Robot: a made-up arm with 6 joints. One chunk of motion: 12 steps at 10 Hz.
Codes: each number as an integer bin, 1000 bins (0 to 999) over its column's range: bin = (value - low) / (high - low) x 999, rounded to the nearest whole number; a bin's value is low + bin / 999 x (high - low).
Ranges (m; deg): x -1.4..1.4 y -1.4..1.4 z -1.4..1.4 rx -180..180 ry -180..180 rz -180..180
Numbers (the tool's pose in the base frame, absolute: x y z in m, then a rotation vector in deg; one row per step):
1: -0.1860 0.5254 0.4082 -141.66 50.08 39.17
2: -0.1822 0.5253 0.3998 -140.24 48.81 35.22
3: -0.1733 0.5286 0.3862 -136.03 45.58 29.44
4: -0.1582 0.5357 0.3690 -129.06 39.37 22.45
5: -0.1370 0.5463 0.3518 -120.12 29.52 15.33
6: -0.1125 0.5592 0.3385 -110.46 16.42 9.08
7: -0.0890 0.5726 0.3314 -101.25 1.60 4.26
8: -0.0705 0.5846 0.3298 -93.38 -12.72 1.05
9: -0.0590 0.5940 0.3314 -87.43 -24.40 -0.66
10: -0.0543 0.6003 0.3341 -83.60 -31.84 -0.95
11: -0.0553 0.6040 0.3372 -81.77 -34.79 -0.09
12: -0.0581 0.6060 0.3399 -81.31 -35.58 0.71
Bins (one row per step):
1: 433 687 645 106 638 608
2: 434 687 642 110 635 597
3: 438 688 637 122 626 581
4: 443 691 631 141 609 562
5: 451 694 625 166 581 542
6: 459 699 620 193 545 525
7: 468 704 618 219 504 511
8: 474 708 617 240 464 502
9: 478 711 618 257 432 498
10: 480 714 619 268 411 497
11: 480 715 620 273 403 499
12: 479 716 621 274 401 501

